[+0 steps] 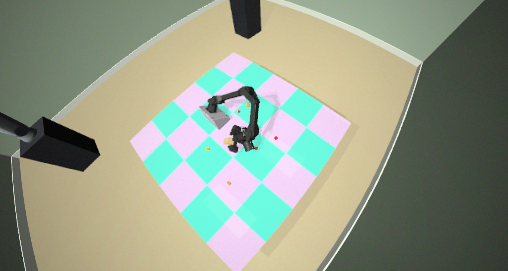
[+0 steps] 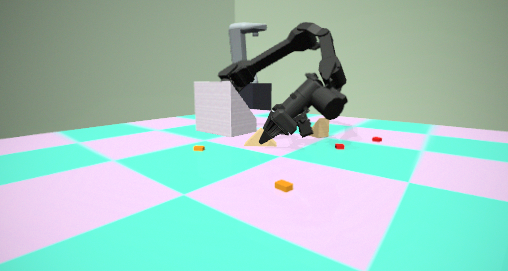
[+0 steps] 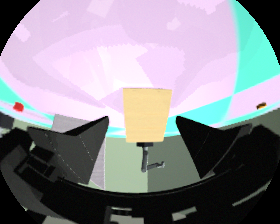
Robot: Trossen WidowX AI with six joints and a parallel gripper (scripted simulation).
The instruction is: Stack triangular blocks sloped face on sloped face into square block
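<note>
My gripper tip is now 10 mm below the tan triangular block.
</note>
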